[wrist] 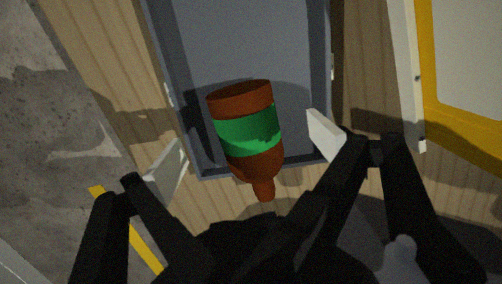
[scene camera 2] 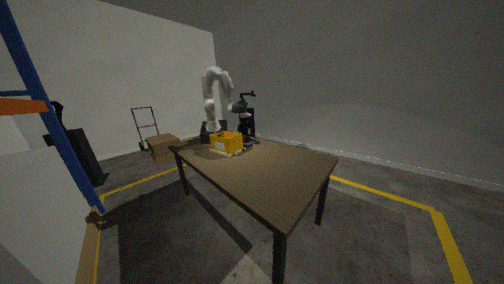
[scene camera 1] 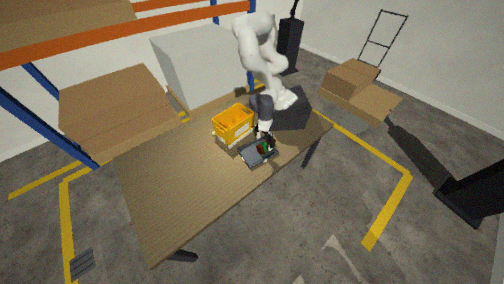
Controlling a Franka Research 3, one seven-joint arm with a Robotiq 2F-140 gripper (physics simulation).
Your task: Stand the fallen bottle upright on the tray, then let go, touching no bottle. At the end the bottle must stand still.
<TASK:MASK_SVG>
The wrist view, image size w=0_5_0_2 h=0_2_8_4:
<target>my gripper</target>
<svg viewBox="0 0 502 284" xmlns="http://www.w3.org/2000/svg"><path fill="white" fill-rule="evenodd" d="M488 280L487 274L479 262L438 220L402 134L386 132L381 134L380 140L368 140L367 136L354 134L345 126L336 126L315 108L306 109L309 137L330 165L313 190L305 190L286 217L277 216L276 211L258 214L242 221L225 220L210 223L209 229L194 237L176 216L173 217L166 209L189 165L189 160L180 137L174 138L141 178L138 172L131 172L120 179L120 183L125 190L124 193L116 195L114 191L108 191L96 198L68 284L127 284L130 217L139 214L169 264L150 284L486 284ZM379 167L390 235L390 243L384 249L383 269L378 272L372 272L364 263L337 247L339 236L364 178L368 180L368 168Z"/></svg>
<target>bottle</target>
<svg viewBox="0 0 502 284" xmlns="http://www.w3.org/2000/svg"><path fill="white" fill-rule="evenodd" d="M208 94L205 99L231 172L241 181L252 184L254 194L260 202L272 201L275 198L276 190L273 178L282 168L284 148L270 80L256 79L245 81Z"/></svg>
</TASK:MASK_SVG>
